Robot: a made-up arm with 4 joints. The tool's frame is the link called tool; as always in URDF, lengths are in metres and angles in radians. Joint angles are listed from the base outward. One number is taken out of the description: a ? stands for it. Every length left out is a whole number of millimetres.
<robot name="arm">
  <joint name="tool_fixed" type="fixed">
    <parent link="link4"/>
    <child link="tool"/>
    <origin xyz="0 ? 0.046"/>
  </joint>
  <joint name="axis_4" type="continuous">
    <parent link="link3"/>
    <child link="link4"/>
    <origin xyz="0.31 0.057 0"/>
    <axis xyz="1 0 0"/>
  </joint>
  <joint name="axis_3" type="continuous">
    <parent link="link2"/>
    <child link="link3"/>
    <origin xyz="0.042 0.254 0"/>
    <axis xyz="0 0 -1"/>
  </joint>
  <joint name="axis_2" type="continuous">
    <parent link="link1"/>
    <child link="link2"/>
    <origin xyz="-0.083 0 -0.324"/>
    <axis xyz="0 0 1"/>
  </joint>
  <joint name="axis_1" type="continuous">
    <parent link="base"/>
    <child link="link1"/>
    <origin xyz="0 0.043 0.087"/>
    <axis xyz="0 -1 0"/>
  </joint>
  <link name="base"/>
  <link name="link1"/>
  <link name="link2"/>
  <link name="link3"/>
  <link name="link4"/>
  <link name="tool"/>
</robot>
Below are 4 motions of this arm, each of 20 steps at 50 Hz.
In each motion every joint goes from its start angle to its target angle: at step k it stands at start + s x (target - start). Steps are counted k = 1, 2, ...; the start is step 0. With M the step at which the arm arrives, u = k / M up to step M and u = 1 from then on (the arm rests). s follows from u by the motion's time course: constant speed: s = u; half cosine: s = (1 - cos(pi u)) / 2; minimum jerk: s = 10 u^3 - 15 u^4 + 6 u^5.
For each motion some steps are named. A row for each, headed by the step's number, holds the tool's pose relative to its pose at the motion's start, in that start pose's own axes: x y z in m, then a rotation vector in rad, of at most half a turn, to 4 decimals.
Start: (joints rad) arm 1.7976 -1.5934 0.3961 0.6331
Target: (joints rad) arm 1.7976 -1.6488 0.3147 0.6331
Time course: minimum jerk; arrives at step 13
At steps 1, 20:
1: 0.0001 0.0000 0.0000 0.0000 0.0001 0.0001
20: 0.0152 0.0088 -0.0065 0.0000 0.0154 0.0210

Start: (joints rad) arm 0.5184 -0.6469 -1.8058 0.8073
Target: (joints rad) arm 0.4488 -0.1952 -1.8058 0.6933
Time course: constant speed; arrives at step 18
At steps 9, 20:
9: 0.0143 0.0941 -0.0977 -0.0234 0.1659 0.1535
20: 0.0007 0.1954 -0.1902 -0.0431 0.3173 0.3214

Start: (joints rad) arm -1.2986 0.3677 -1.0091 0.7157
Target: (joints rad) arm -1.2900 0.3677 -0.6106 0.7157
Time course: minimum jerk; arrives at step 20
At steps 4, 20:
4: -0.0012 -0.0055 0.0048 -0.0005 -0.0152 -0.0174
20: -0.0429 -0.0897 0.0789 -0.0080 -0.2640 -0.2985

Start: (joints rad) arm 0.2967 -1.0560 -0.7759 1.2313
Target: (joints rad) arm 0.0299 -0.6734 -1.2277 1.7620
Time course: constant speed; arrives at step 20
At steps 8, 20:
8: -0.0875 -0.0111 -0.1493 0.1980 0.3496 -0.0266
20: -0.3180 0.0003 -0.3204 0.5337 0.8581 -0.2126

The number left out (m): -0.101
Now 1 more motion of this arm.
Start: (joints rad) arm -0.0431 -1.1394 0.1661 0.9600
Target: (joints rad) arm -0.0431 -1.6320 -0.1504 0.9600
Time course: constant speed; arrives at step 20
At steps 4, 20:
4: 0.0238 -0.0069 0.0099 0.0000 -0.0289 -0.0202
20: 0.1103 -0.0482 0.0689 0.0000 -0.1443 -0.1010

